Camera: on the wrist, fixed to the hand. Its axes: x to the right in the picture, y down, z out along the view.
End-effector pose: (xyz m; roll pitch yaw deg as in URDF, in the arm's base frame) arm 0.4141 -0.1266 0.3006 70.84 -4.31 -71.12
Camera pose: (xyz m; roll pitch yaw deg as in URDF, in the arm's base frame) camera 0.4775 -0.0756 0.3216 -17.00 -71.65 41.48
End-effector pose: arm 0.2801 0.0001 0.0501 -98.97 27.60 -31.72
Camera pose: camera 0.2087 -0.0395 0.0301 107.41 58.89 161.37
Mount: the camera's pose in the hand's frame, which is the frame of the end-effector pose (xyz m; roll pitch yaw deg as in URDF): -0.0261 0.0469 -0.0647 5.71 -2.24 92.83
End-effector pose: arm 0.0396 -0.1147 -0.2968 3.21 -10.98 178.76
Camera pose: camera 0.0523 -0.1654 -0.3626 -5.45 -4.81 -87.41
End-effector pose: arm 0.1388 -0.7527 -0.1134 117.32 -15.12 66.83
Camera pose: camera 0.0885 -0.7788 -0.0513 -141.81 -55.67 -52.27
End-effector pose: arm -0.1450 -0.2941 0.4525 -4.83 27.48 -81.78
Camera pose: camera -0.1120 -0.2340 0.4038 33.40 0.99 11.92
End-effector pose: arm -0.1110 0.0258 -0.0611 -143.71 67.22 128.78
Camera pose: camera -0.0594 0.0831 -0.0276 113.81 11.27 1.59
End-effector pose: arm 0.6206 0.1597 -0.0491 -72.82 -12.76 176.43
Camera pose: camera 0.6349 0.2069 -0.1172 -22.56 68.37 -119.28
